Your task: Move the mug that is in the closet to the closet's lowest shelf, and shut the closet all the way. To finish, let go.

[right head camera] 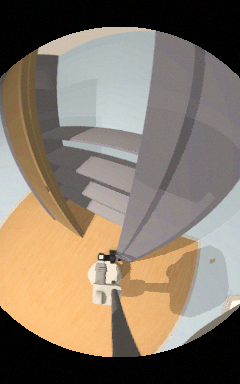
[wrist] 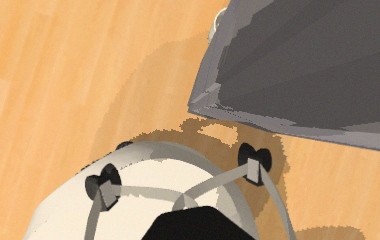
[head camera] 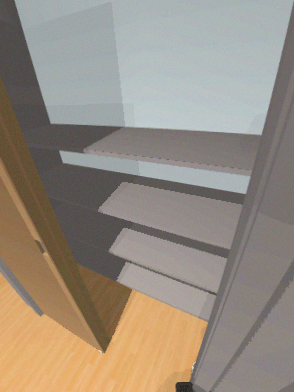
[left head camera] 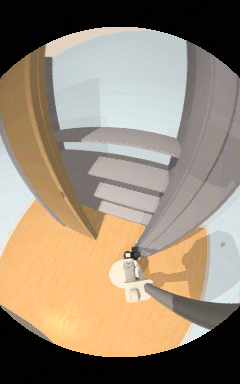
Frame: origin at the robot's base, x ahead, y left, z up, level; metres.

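Seen in the pictures: gripper, fingertip midpoint: (wrist: pixel 180 167).
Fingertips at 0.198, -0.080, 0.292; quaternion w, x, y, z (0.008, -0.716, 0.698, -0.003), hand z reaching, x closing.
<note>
A point is followed by its place in that frame, as x, y, z.
Part of a white mug (wrist: pixel 215 27) @[0.425, -0.185, 0.057] shows at the top of the wrist view, past the edge of the tall grey panel; the rest is hidden, and what it stands on is unclear. The closet is open, and its lowest shelf (head camera: pixel 167 291) @[0.739, -0.048, 0.378] (left head camera: pixel 125 212) @[0.747, -0.065, 0.378] (right head camera: pixel 106 211) @[0.788, 0.014, 0.379] is bare where it shows. A wooden door (head camera: pixel 60 280) @[0.529, 0.415, 0.834] (left head camera: pixel 47 150) @[0.530, 0.386, 1.361] (right head camera: pixel 37 150) @[0.546, 0.377, 1.333] stands open at the left. My gripper (wrist: pixel 180 167) @[0.198, -0.080, 0.292] (left head camera: pixel 132 253) @[0.198, -0.080, 0.292] is open and empty, low beside the grey panel's near corner, with the mug beyond its fingers.
The tall grey panel (head camera: pixel 265 200) @[0.257, -0.114, 1.408] (left head camera: pixel 195 165) @[0.254, -0.119, 1.419] (right head camera: pixel 170 175) @[0.244, -0.177, 1.417] (wrist: pixel 300 70) @[0.260, -0.112, 0.482] stands at the right, close to the gripper. Several higher shelves (head camera: pixel 180 150) @[0.748, -0.091, 1.293] span the closet. My pale base (wrist: pixel 145 200) @[0.132, -0.023, 0.187] lies below the fingers in the wrist view.
</note>
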